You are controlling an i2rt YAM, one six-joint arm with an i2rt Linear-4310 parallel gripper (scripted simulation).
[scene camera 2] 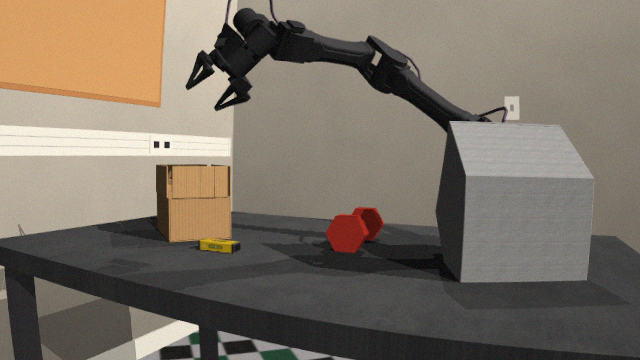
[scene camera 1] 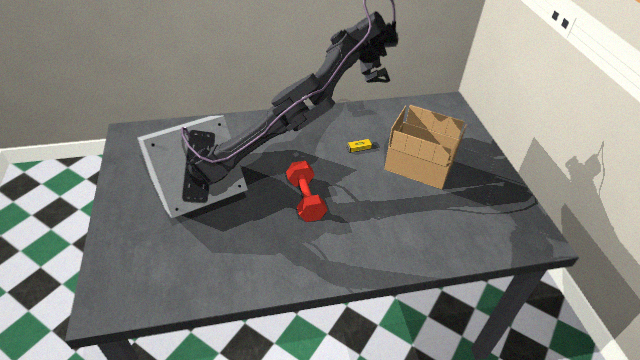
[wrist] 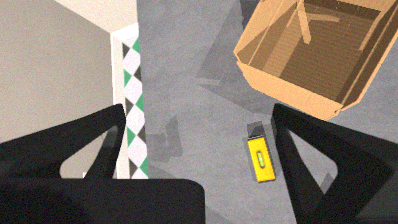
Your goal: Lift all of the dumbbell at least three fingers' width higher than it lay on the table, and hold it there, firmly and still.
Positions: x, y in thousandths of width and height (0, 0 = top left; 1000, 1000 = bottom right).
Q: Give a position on a cardboard box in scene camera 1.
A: At 652, 426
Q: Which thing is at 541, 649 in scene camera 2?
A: A red dumbbell.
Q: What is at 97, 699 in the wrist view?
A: My gripper.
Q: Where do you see a small yellow block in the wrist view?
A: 660, 730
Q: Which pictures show the cardboard box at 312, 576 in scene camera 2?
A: Scene camera 2, scene camera 1 and the wrist view: all of them.
